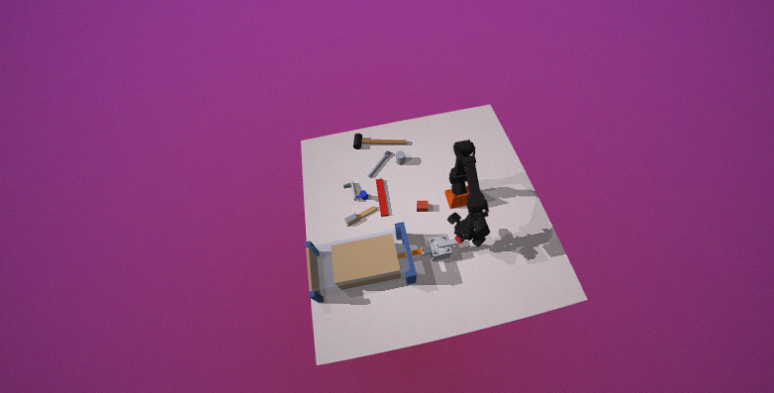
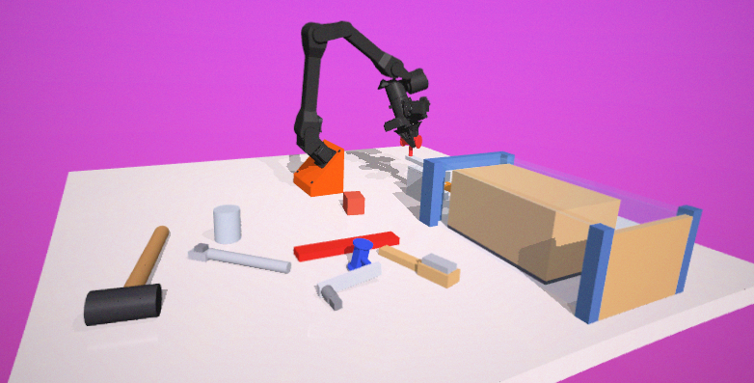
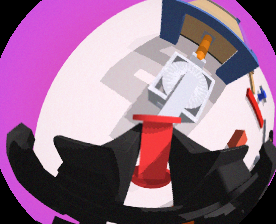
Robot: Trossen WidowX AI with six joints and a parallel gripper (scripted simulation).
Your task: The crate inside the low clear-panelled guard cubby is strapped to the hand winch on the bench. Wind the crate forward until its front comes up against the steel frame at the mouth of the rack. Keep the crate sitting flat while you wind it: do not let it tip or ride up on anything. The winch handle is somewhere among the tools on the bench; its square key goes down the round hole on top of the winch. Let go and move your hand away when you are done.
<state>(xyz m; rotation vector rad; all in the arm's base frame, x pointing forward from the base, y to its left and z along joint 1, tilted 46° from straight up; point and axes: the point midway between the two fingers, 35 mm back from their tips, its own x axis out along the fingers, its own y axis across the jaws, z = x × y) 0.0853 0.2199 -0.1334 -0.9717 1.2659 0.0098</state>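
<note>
The red-knobbed crank lies 30 mm below my gripper tip, 20 mm ahead of it and 10 mm to the right of it. Round my gripper tip: rack: 490 mm ahead, 50 mm below, 10 mm to the right; then red knob: 10 mm to the right, 10 mm behind; then grey winch: 100 mm below, 70 mm ahead, 20 mm to the right.
</note>
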